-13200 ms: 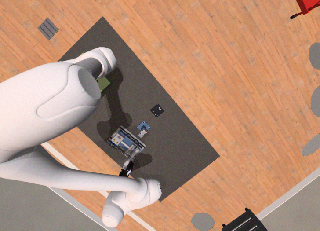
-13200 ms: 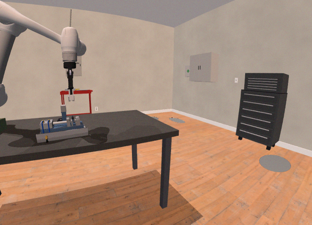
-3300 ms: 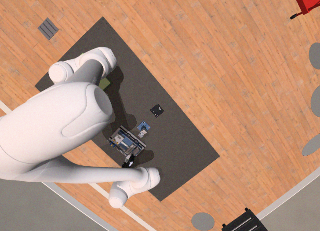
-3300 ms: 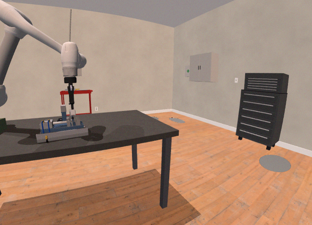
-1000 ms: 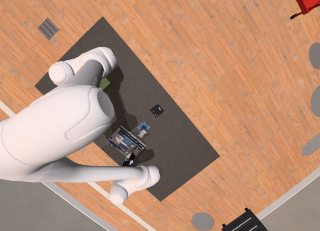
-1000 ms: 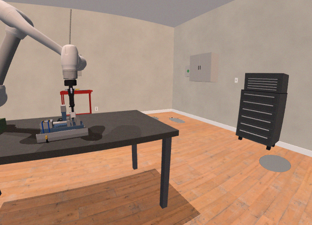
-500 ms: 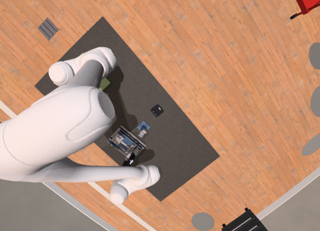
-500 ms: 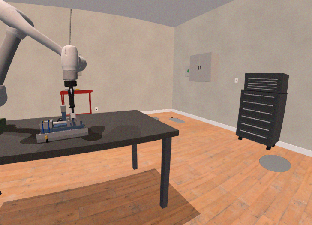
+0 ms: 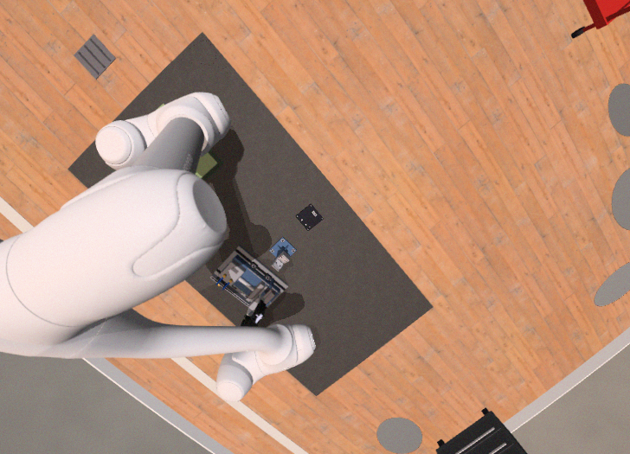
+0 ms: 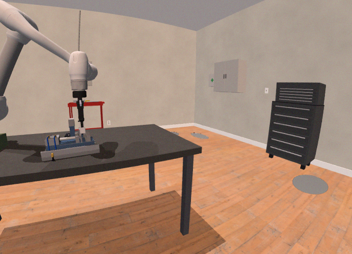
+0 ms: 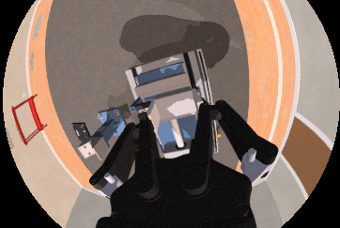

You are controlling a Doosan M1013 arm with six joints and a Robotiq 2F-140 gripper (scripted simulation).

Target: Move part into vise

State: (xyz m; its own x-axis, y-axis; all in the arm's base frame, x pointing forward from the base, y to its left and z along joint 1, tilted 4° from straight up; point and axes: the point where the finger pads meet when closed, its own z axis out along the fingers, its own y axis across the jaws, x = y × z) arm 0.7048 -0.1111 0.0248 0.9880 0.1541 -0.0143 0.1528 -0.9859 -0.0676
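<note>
The part lies 30 mm below my hand. Round my hand: black infeed plate (140 mm behind, 400 mm to the left, 140 mm below).
</note>
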